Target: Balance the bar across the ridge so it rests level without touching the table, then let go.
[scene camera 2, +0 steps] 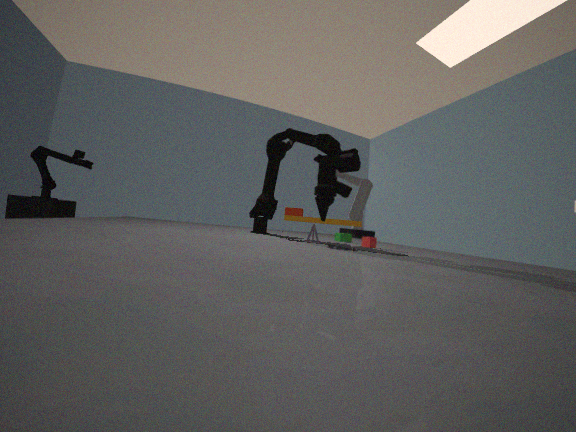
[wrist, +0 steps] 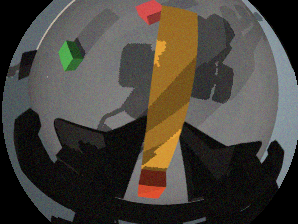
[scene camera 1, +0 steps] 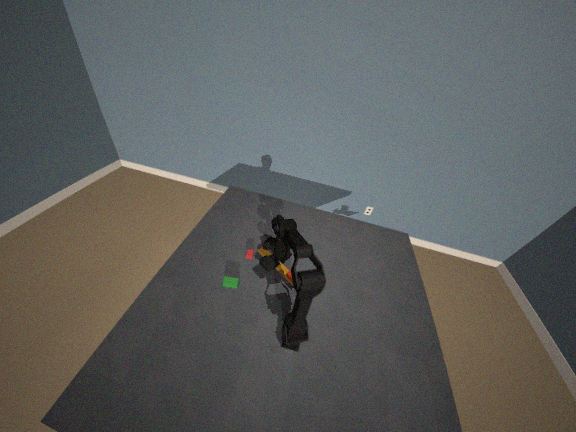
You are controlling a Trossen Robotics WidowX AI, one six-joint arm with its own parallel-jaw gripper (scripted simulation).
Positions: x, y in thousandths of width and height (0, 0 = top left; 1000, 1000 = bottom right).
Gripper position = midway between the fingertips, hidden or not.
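A bar (wrist: 586, 288) is visible, as is the gripper (scene camera 2: 562, 513). The wrist view also shows the gripper (wrist: 549, 551).
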